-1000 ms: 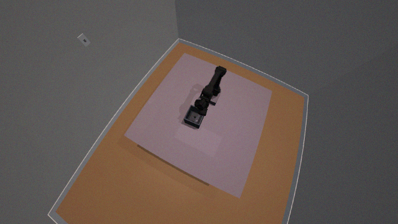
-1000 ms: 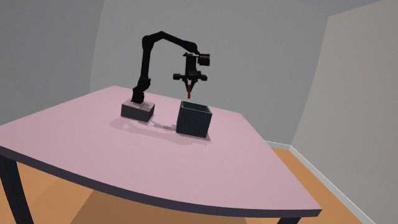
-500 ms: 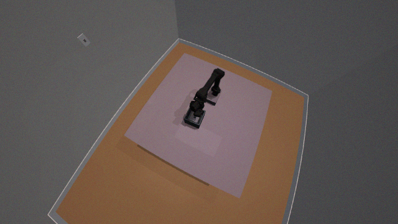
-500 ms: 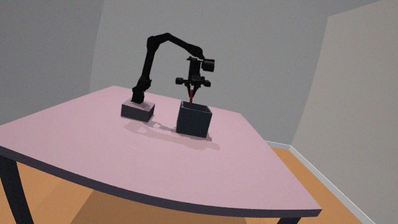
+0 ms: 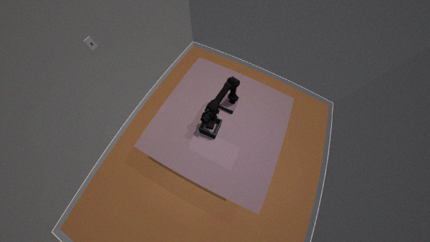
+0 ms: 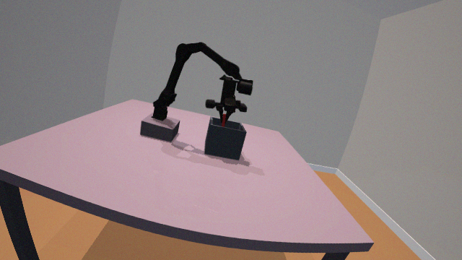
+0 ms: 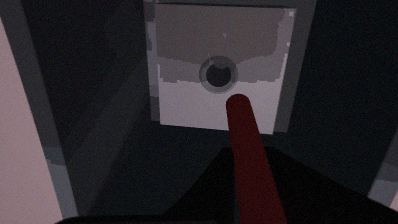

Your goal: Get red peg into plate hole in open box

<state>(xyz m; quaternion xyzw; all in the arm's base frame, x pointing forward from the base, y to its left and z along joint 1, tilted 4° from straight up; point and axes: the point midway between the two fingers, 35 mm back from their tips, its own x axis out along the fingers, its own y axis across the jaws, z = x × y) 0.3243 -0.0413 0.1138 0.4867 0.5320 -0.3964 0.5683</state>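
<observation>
My gripper tip is now 10 mm to the left of the red peg. From my gripper tip the other things lie so: grey plate (90 mm below, 20 mm ahead, 10 mm to the right).
</observation>
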